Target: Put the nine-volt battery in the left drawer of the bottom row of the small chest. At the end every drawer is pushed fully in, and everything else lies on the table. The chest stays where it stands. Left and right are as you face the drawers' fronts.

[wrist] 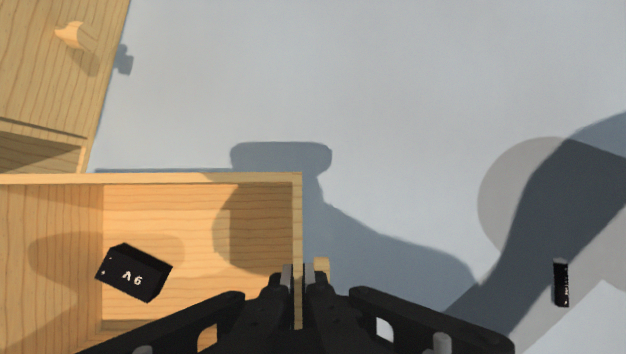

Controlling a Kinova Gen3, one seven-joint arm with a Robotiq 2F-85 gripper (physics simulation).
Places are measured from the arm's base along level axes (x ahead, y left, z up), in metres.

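Pixels of known places: gripper, fingertip midpoint: [298, 279].
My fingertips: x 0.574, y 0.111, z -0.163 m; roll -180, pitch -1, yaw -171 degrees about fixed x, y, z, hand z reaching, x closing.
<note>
For each thing: its top centre in the pictures, then the offset to it from my fingertips. "spot": a spot on its surface instead. Level surfaces: height alone.
- black nine-volt battery, middle of its top: [126, 275] dx +0.131, dy +0.030, dz -0.052 m
- open wooden drawer, middle of its top: [147, 306] dx +0.074, dy +0.012, dz +0.027 m
- small wooden knob, surface spot: [321, 265] spot: dx -0.015, dy -0.006, dz -0.015 m
- chest, surface spot: [45, 75] spot: dx +0.186, dy -0.107, dz -0.019 m
- small black cylinder, middle of its top: [566, 283] dx -0.252, dy +0.001, dz -0.066 m
- table, its level: dz -0.076 m
A black nine-volt battery [133, 273], its label upside down in the view, lies askew on the floor of an open wooden drawer [150, 178], near the drawer's left end in the wrist view. My gripper [298, 279] is shut on the drawer's thin end wall, one finger inside the drawer and one outside, beside a small wooden knob [321, 265]. Part of the chest [45, 75] shows at the upper left, at an angle to the drawer, with another knob on its face and a dark recess below. I cannot tell which drawer this is, nor see whether it sits in the chest.
A small black cylinder [561, 284] with a grey end, like a thin battery, lies on the table [350, 75] at the right. Shadows of the arm and gripper fall over the drawer and the table. The drawer's near side is partly hidden by the gripper.
</note>
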